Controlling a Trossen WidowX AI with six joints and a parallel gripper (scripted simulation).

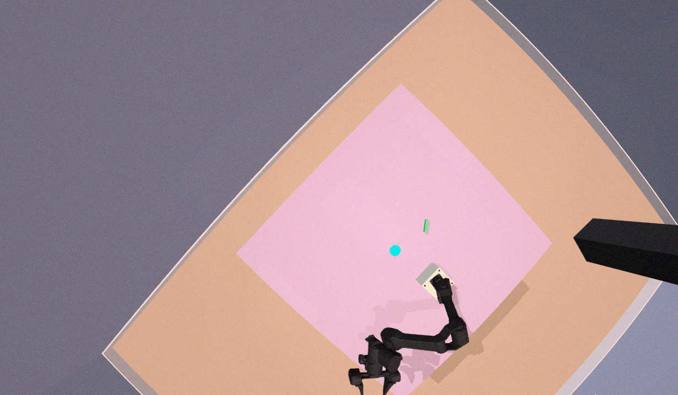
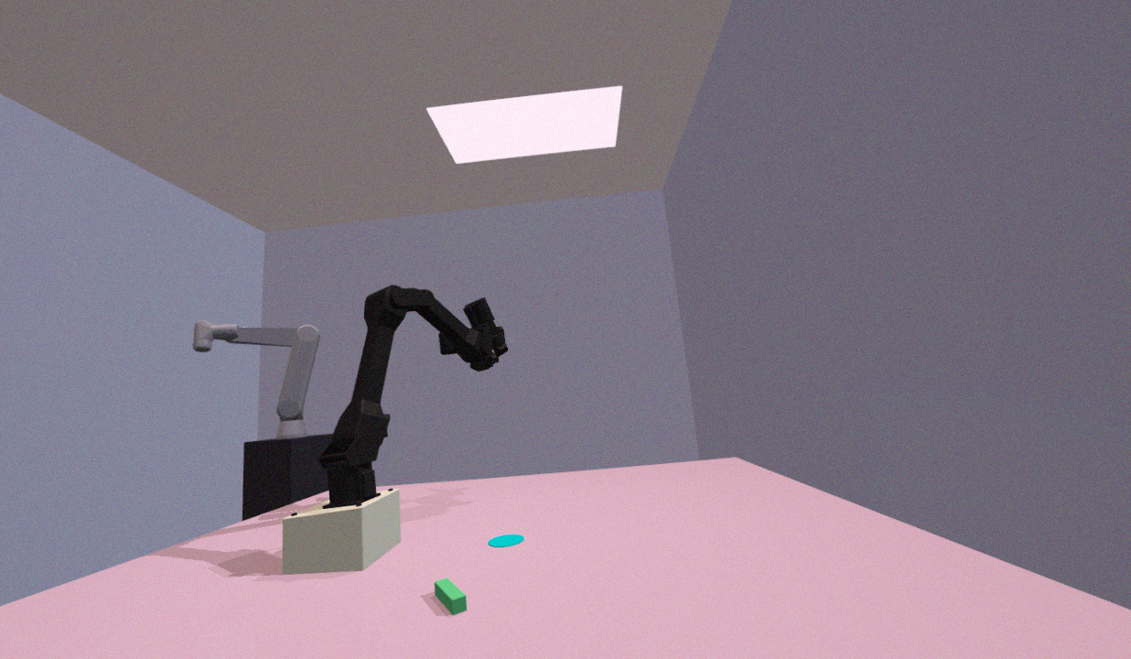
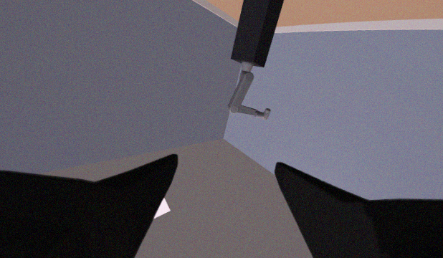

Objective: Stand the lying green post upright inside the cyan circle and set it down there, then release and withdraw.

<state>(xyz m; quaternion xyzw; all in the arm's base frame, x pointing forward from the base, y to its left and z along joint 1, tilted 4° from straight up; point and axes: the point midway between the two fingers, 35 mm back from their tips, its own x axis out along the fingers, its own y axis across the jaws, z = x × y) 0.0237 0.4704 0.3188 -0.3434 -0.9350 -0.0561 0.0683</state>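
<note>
The green post lies 620 mm to the right of my gripper tip, 410 mm below it and 270 mm ahead of it. The rest, counted from my gripper tip: cyan circle 420 mm below, 410 mm to the right, 260 mm ahead.
</note>
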